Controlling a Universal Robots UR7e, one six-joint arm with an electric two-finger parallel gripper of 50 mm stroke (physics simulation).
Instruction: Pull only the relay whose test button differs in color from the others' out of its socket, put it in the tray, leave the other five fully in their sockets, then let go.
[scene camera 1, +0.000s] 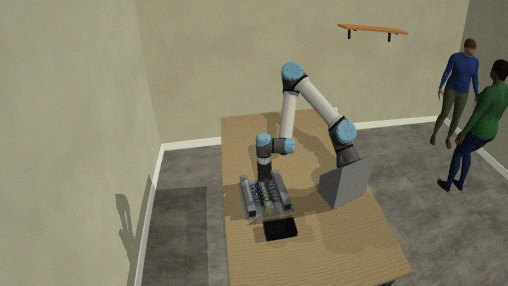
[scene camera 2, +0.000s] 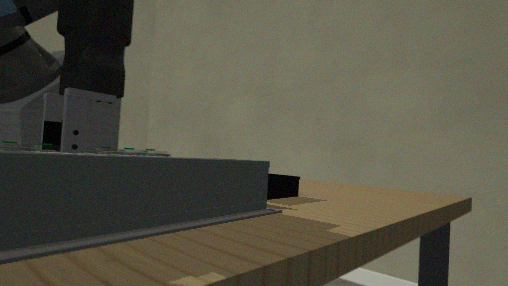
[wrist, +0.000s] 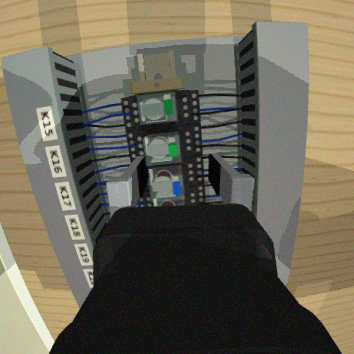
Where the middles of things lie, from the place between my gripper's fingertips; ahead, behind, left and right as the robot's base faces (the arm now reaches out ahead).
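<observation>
With the panel base plate (wrist: 206, 63) as my reference, my gripper is now 10 mm short of it and 40 mm to the right of it. My gripper is also 60 mm above the plate.
</observation>
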